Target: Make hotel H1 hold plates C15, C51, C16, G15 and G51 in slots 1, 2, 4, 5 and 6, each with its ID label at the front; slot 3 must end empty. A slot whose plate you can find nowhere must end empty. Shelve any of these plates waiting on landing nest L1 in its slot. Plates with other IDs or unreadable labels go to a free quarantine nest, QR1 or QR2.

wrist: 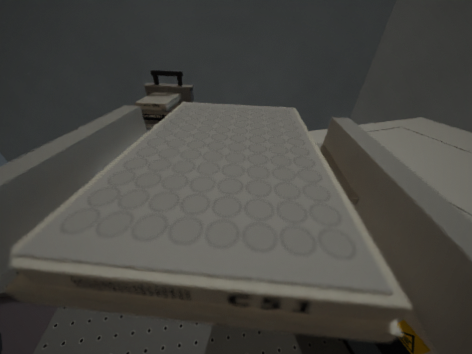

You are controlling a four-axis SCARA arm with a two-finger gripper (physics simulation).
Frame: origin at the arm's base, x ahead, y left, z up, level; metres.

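Seen in the pictures: gripper, fingertip midpoint: (233, 129).
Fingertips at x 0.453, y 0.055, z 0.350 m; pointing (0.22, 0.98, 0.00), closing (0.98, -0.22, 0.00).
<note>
Offsets run from my fingertips to a thing's middle. "spot": to the spot under its first point. Level surfaces: height alone.
My gripper (233, 129) is shut on plate C51 {dx -0.005, dy -0.022, dz -0.004 m} (225, 185), a flat light plate with rows of round wells, held between the two long pale fingers. Its near edge carries a barcode and the label "C51", facing the camera. Behind the plate at the upper left stands a hotel rack {spot: dx -0.073, dy +0.521, dz -0.096 m} (188, 93) with a black handle on top. A pale plate shows near its top, and dark gaps show below that plate. The rack's lower part is hidden by the held plate and the left finger. I cannot read any label there, nor tell which hotel it is.
A large pale instrument housing {spot: dx +0.333, dy +0.135, dz -0.092 m} (420, 145) stands at the right, beyond the right finger. A perforated grey deck {dz -0.337 m} (115, 330) shows below the plate. A yellow warning sign {spot: dx +0.182, dy -0.073, dz -0.200 m} (413, 339) is at the lower right. Grey walls are behind.
</note>
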